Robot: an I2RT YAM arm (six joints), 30 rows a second.
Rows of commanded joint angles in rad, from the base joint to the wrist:
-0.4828 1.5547 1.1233 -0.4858 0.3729 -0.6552
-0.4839 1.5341 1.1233 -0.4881 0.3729 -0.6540
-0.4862 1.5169 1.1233 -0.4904 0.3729 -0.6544
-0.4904 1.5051 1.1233 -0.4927 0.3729 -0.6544
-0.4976 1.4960 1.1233 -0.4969 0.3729 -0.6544
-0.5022 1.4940 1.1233 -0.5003 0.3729 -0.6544
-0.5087 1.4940 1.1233 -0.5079 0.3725 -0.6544
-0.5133 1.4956 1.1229 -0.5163 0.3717 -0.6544
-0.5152 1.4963 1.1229 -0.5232 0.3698 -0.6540
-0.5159 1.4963 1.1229 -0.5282 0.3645 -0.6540
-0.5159 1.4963 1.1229 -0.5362 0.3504 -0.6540
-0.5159 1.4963 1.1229 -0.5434 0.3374 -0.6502
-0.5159 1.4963 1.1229 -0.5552 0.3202 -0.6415
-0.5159 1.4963 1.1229 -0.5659 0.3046 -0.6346
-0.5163 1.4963 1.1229 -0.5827 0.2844 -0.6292
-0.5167 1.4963 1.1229 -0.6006 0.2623 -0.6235
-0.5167 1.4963 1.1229 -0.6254 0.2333 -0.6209
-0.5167 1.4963 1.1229 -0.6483 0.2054 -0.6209
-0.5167 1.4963 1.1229 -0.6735 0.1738 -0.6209
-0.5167 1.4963 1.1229 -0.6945 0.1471 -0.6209
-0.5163 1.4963 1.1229 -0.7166 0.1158 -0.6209
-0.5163 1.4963 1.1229 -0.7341 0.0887 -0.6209
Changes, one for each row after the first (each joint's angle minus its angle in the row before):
-0.0011 -0.0206 0.0000 -0.0023 0.0000 0.0012
-0.0023 -0.0172 0.0000 -0.0023 0.0000 -0.0004
-0.0042 -0.0118 0.0000 -0.0023 0.0000 0.0000
-0.0072 -0.0091 0.0000 -0.0042 0.0000 0.0000
-0.0046 -0.0020 0.0000 -0.0034 0.0000 0.0000
-0.0065 0.0000 0.0000 -0.0076 -0.0004 0.0000
-0.0046 0.0016 -0.0004 -0.0084 -0.0008 0.0000
-0.0019 0.0007 0.0000 -0.0069 -0.0019 0.0004
-0.0007 0.0000 0.0000 -0.0050 -0.0053 0.0000
0.0000 0.0000 0.0000 -0.0080 -0.0141 0.0000
0.0000 0.0000 0.0000 -0.0072 -0.0130 0.0038
0.0000 0.0000 0.0000 -0.0118 -0.0172 0.0087
0.0000 0.0000 0.0000 -0.0107 -0.0156 0.0069
-0.0004 0.0000 0.0000 -0.0168 -0.0202 0.0054
-0.0004 0.0000 0.0000 -0.0179 -0.0221 0.0057
0.0000 0.0000 0.0000 -0.0248 -0.0290 0.0026
0.0000 0.0000 0.0000 -0.0229 -0.0279 0.0000
0.0000 0.0000 0.0000 -0.0252 -0.0316 0.0000
0.0000 0.0000 0.0000 -0.0210 -0.0267 0.0000
0.0004 0.0000 0.0000 -0.0221 -0.0313 0.0000
0.0000 0.0000 0.0000 -0.0175 -0.0271 0.0000

